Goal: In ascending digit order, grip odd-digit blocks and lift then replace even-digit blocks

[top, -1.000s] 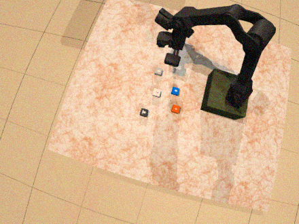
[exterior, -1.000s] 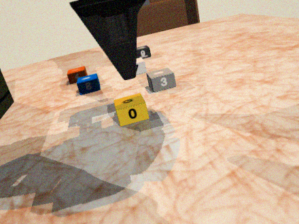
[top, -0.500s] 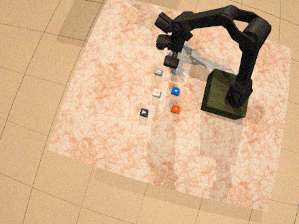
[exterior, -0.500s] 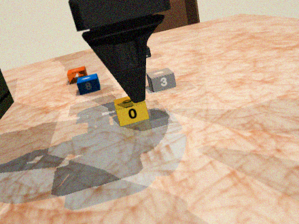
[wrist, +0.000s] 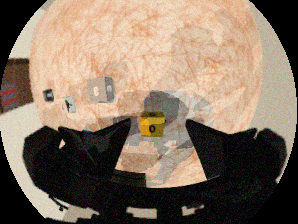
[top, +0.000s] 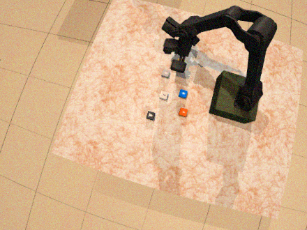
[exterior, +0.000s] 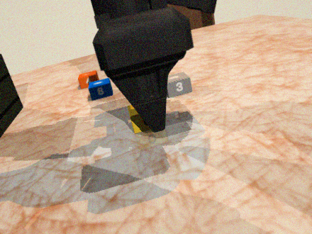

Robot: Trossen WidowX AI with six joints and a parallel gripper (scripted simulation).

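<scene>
Right now my gripper tip is 90 mm to the right of the grey block and 40 mm short of it. Round my gripper tip: white block (190 mm to the left, 10 mm ahead); then blue block (150 mm to the left, 70 mm behind); then yellow block (10 mm to the left, 10 mm behind).
</scene>
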